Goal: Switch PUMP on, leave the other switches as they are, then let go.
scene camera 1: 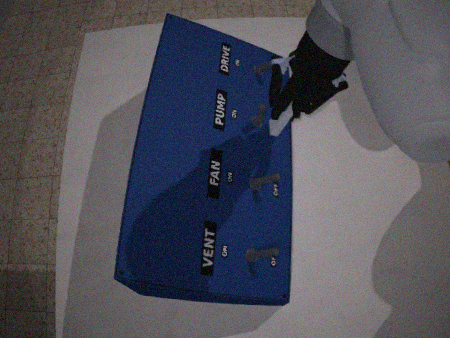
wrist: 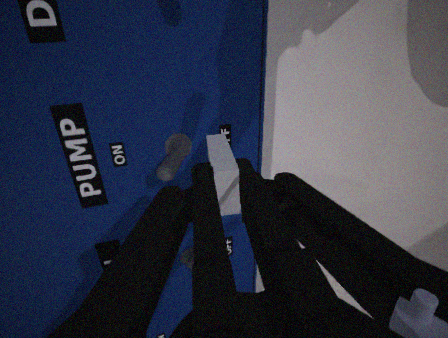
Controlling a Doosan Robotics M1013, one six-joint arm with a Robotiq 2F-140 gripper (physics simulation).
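Places are measured from the arm's base along level axes (x ahead, y left, z up), in centimetres.
Pixels of known places: gripper, fingertip midpoint: (scene camera 1: 273, 128) (wrist: 216, 151).
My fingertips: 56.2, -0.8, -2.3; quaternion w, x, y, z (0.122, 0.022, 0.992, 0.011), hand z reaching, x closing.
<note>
Ahead of a thing's pixels: the offset from my fingertips to its top centre, as dx, dy, dz. Level surfaces: height alone.
The blue switch panel (scene camera 1: 170, 150) (wrist: 135, 60) carries levers labelled DRIVE, PUMP, FAN and VENT. The PUMP lever {+2.5, -1.0, +5.7} (scene camera 1: 259, 116) (wrist: 172, 157) stands out from the panel and no longer lies along the OFF side; in the wrist view its tip is slightly to the ON side of its base. Whether it is fully at ON I cannot tell. The FAN lever {+2.2, +11.1, +4.6} (scene camera 1: 265, 181) and VENT lever {+3.3, +23.1, +4.6} (scene camera 1: 262, 254) point to OFF. The DRIVE lever {+0.1, -12.8, +4.6} (scene camera 1: 262, 68) is partly behind the gripper, pointing away from its ON label. My gripper (scene camera 1: 281, 124) (wrist: 216, 151) is shut and empty, on the OFF side of the PUMP lever, with a small gap showing in the wrist view.
The panel stands on a pale table {dz -8.5} (scene camera 1: 330, 210) (wrist: 340, 140). The arm reaches in from the upper right and casts a shadow across the panel. The FAN and VENT levers stand below the gripper in the scene view, and the DRIVE lever is close to its upper finger linkage.
</note>
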